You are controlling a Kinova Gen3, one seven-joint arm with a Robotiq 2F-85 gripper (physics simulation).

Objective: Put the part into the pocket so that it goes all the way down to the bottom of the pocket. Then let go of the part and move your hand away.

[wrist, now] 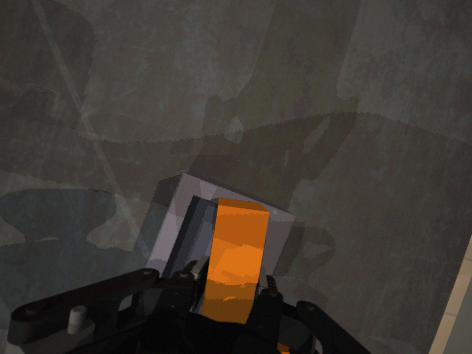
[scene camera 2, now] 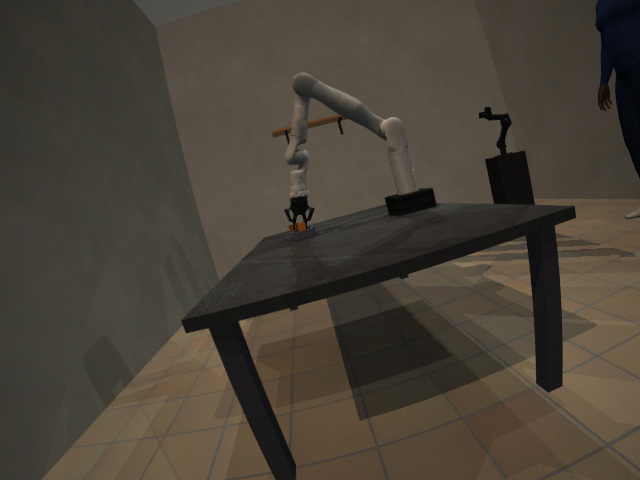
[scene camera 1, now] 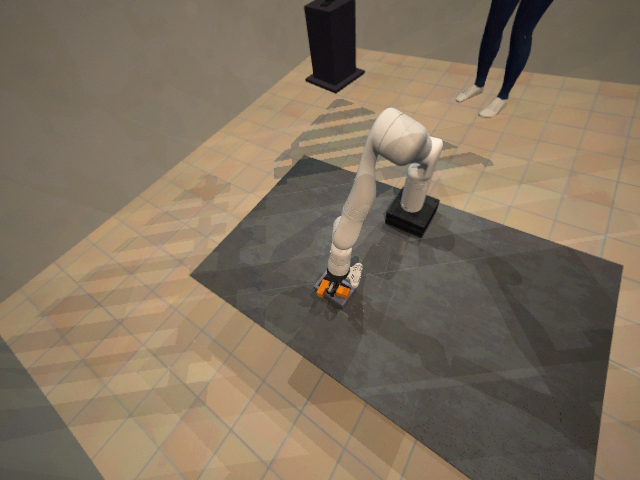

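Where they show: gripper, fingertip midpoint: (wrist: 231, 273) (scene camera 2: 300, 230) (scene camera 1: 334, 291); arm's base, link origin: (scene camera 2: 408, 192) (scene camera 1: 411, 204).
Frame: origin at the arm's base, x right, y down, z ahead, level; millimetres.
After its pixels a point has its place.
My gripper (scene camera 1: 332, 290) @(x -12, y 47, z 504 mm) (scene camera 2: 300, 227) @(x -12, y 47, z 504 mm) (wrist: 231, 273) @(x -12, y 47, z 504 mm) points down and is shut on the orange part, with one finger on each side. The orange part (scene camera 1: 342, 292) @(x -48, y 12, z 495 mm) (scene camera 2: 301, 226) @(x -64, y 25, z 483 mm) (wrist: 239, 250) @(x -41, y 13, z 490 mm) is a block; in the wrist view it covers the right side of the pocket and is turned relative to the pocket's walls. The grey-purple block with the pocket (scene camera 1: 341, 301) @(x -59, y 43, z 516 mm) (scene camera 2: 305, 234) @(x -67, y 62, z 475 mm) (wrist: 172, 225) @(x -26, y 43, z 449 mm) sits on the table. A dark stretch of the pocket shows left of the part in the wrist view. The part's underside and its depth in the pocket are hidden.
The dark table (scene camera 1: 439, 330) @(x -372, y 79, z 356 mm) (scene camera 2: 361, 253) @(x -633, y 79, z 239 mm) carries the pocket block and the arm's black base (scene camera 1: 412, 214) @(x -35, y 1, z 44 mm) (scene camera 2: 410, 202) @(x -99, y 36, z 15 mm). A white speckled object (scene camera 1: 355, 274) shows beside the wrist. A black pedestal (scene camera 1: 333, 46) (scene camera 2: 509, 178) and a person (scene camera 1: 509, 46) (scene camera 2: 622, 67) stand away from the table.
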